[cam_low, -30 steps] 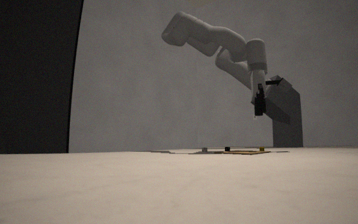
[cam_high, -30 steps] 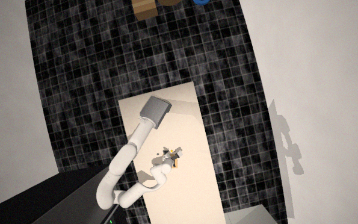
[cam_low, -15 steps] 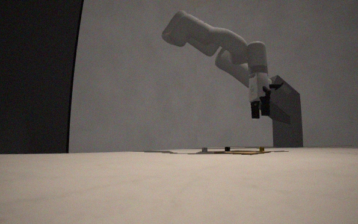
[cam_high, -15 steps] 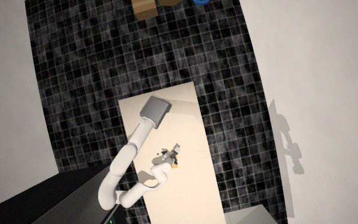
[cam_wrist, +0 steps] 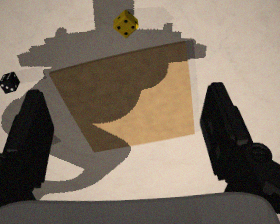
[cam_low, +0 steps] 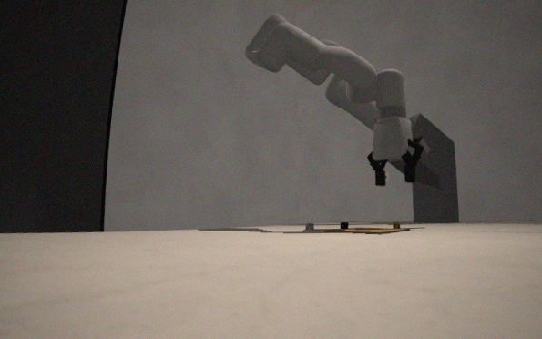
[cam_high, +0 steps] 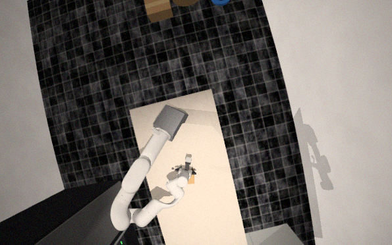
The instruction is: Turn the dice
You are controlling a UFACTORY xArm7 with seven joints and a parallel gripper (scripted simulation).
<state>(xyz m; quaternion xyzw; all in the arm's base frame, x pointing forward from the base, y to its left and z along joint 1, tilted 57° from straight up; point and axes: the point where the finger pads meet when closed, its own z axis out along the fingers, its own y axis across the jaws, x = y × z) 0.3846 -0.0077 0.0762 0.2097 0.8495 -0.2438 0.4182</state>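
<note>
The yellow die lies 11 cm below my hand. Round my hand: pale die: 21 cm to the right, 11 cm below, 3 cm ahead; then tan mat: 12 cm below, 8 cm ahead, 7 cm to the right; then black die: 13 cm to the right, 11 cm below, 5 cm behind.
</note>
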